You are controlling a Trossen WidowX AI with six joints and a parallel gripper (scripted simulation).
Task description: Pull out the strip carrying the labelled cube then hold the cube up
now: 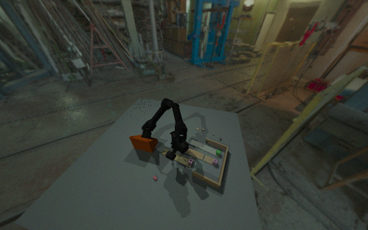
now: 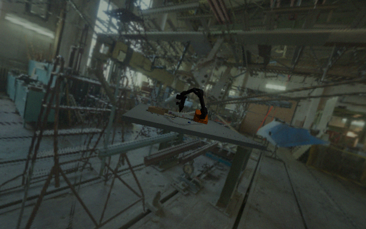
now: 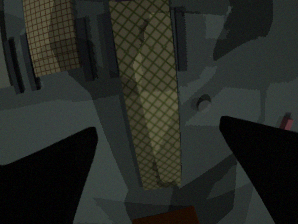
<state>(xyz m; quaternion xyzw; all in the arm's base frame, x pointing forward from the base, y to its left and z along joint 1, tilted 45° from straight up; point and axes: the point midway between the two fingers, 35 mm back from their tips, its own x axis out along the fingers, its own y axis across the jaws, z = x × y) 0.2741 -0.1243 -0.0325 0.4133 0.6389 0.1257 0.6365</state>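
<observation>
My gripper tip is 60 mm above the mesh strip. Also, from my gripper tip: blue piece (10 mm behind, 360 mm to the left, 50 mm below); pink block (120 mm behind, 170 mm to the right, 60 mm below).
</observation>
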